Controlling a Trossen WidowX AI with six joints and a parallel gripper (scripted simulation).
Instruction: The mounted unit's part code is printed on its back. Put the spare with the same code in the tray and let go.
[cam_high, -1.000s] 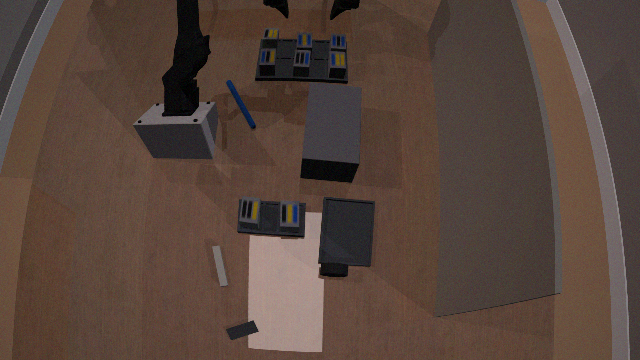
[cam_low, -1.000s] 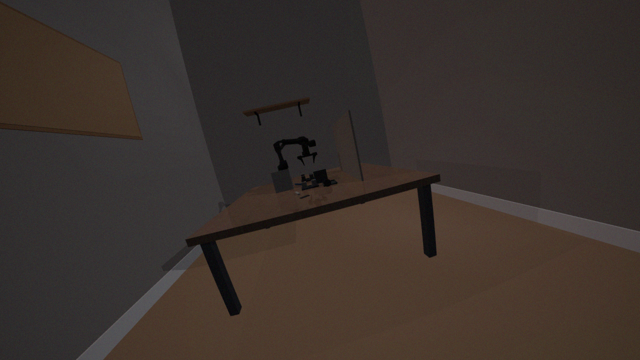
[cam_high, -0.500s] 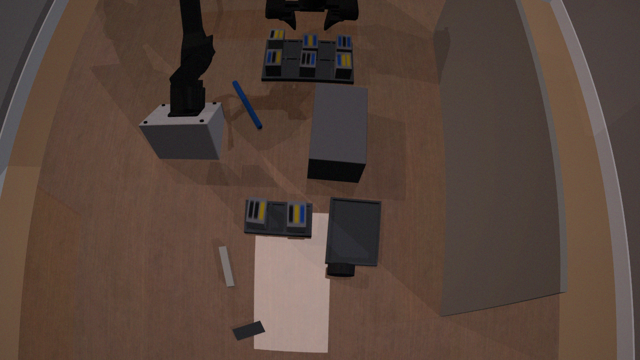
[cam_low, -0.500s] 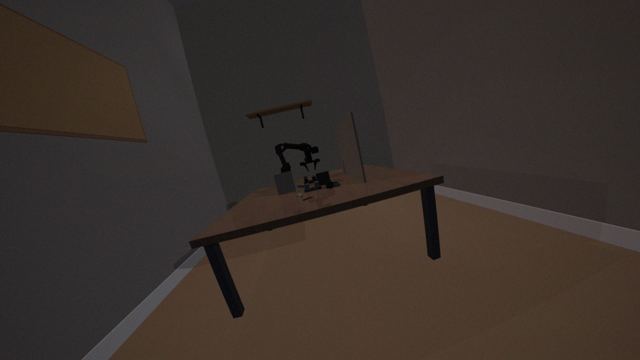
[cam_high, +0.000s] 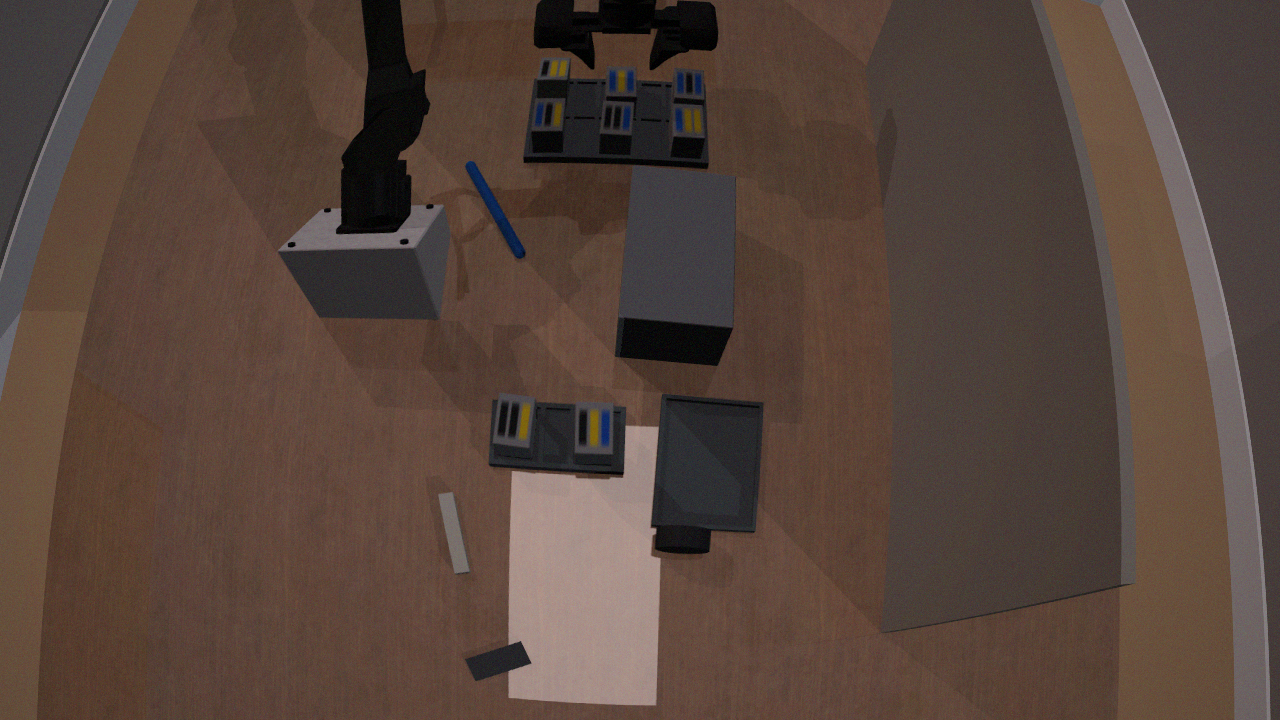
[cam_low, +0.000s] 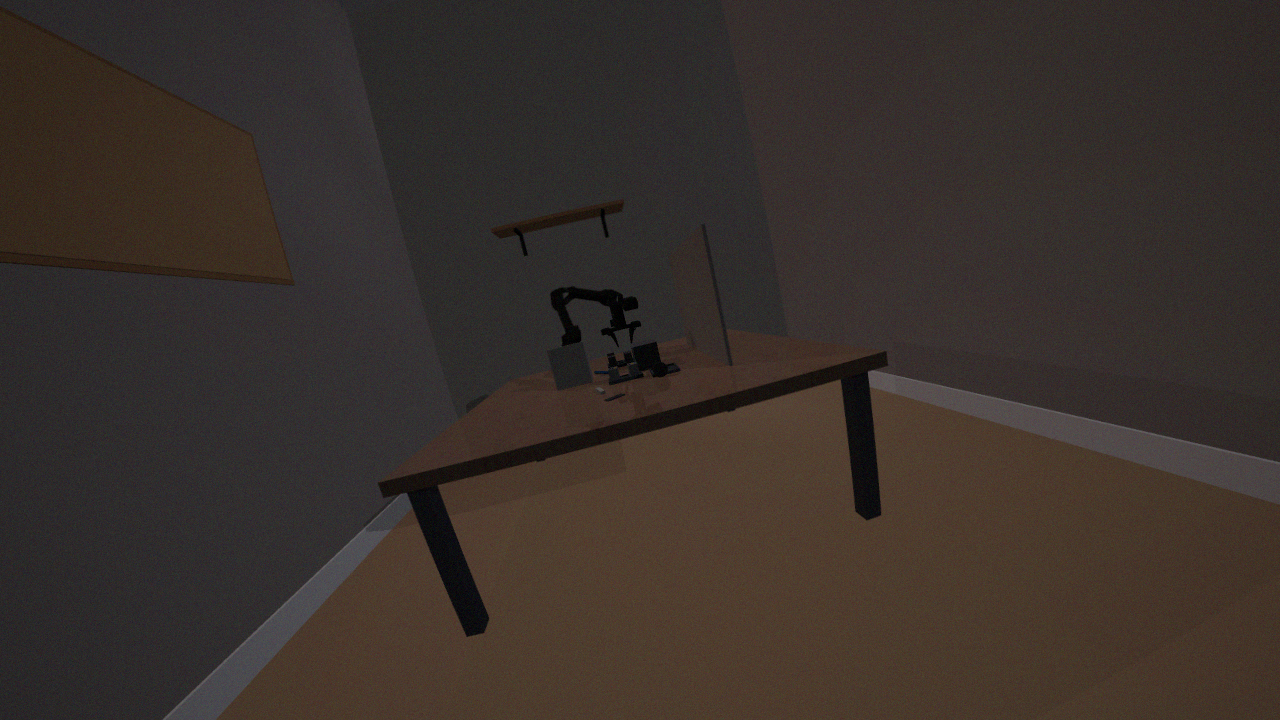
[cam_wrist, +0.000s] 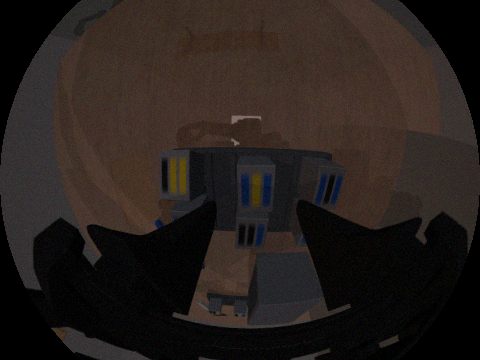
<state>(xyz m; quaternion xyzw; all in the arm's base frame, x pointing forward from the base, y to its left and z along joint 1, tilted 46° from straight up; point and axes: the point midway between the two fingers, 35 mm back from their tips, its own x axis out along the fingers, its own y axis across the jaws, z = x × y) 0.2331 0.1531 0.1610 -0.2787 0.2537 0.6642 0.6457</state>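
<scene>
The grey spare is 40 mm below my gripper tip. Round my gripper tip: tall grey box: 220 mm to the right, 60 mm ahead, 30 mm below; then small rack: 390 mm to the right, 70 mm below, 40 mm behind; then blue pen: 150 mm to the right, 130 mm behind, 70 mm below.
</scene>
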